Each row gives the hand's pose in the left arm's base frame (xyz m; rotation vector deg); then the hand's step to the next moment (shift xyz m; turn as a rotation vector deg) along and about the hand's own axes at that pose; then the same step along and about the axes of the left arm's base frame.
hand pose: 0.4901 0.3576 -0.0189 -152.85 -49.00 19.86
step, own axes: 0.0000 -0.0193 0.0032 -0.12 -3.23 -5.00
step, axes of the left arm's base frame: -0.0111 0.0156 0.0042 -0.17 1.30 5.81
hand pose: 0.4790 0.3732 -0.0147 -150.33 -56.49 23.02
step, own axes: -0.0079 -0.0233 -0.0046 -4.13 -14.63 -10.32
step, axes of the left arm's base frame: -0.0177 0.0105 0.0142 -7.83 5.77 15.59
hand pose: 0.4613 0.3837 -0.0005 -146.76 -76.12 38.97
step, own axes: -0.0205 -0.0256 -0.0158 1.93 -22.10 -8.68
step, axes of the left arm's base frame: -0.0214 -0.0008 0.0295 -11.03 14.96 14.90
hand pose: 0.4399 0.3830 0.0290 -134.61 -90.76 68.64
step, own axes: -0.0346 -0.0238 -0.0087 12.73 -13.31 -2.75
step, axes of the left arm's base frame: -0.0184 -0.0139 0.0362 -6.26 17.52 0.77
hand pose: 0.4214 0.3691 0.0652 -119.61 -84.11 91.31
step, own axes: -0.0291 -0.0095 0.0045 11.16 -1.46 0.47
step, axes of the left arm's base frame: -0.0084 -0.0186 0.0232 -1.62 8.86 -6.76
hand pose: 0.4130 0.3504 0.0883 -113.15 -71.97 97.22
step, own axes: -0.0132 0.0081 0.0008 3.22 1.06 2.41
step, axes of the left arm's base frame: 0.0035 -0.0147 0.0033 -1.86 0.92 -3.61
